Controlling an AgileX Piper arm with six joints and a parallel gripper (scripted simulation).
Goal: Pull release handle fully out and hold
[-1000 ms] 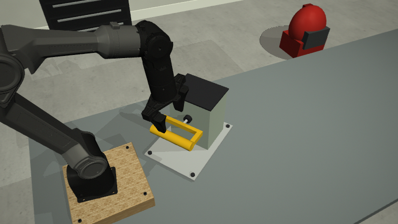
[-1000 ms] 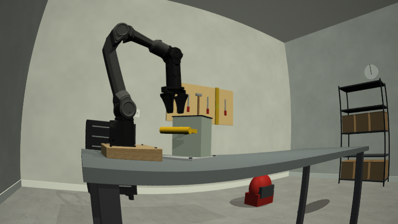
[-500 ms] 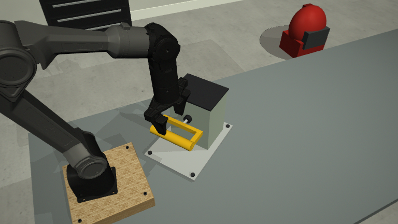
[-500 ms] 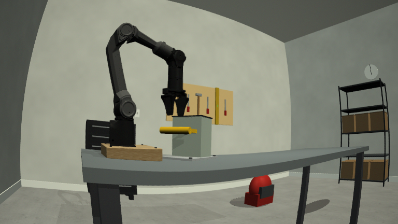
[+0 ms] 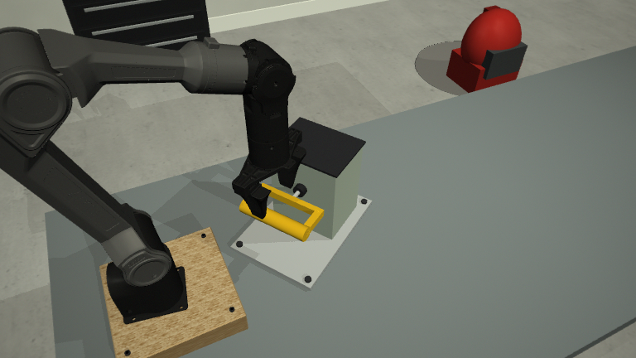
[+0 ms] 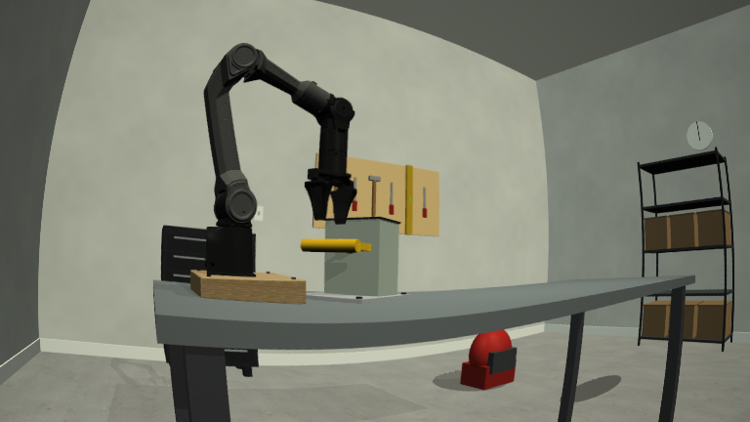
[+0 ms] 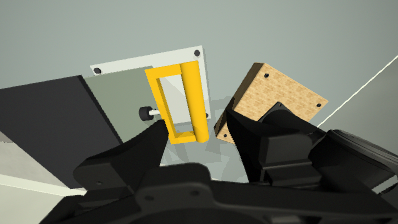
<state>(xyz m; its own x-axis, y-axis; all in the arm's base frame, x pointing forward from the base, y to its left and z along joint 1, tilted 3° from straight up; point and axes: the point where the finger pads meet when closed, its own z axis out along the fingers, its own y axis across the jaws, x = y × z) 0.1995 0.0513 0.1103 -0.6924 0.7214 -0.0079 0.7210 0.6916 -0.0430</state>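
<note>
My hand is 5 cm above the yellow release handle, 4 cm to the right of it and 4 cm short of it.
</note>
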